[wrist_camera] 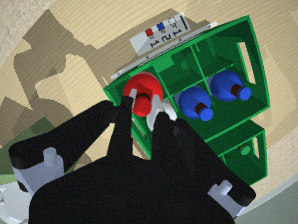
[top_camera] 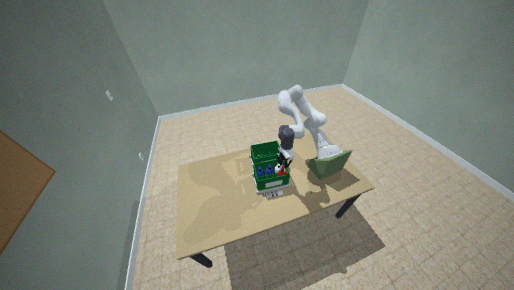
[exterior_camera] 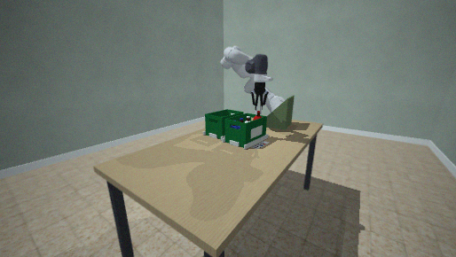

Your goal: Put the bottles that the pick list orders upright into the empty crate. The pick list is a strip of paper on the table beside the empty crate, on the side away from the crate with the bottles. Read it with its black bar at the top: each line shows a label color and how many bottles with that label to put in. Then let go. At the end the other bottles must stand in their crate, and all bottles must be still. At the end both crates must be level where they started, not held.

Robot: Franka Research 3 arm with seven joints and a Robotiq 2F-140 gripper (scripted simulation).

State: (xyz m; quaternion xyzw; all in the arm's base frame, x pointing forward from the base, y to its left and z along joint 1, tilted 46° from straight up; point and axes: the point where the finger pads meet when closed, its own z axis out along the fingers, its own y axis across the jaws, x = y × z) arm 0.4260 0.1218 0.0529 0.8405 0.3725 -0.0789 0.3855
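My gripper is now 8 cm above the red-labelled bottle. Also, from my hand: blue-capped bottle: 8 cm ahead, 9 cm to the right, 14 cm below; pick list: 10 cm ahead, 8 cm to the left, 22 cm below; white-capped bottle: 9 cm to the right, 14 cm below.
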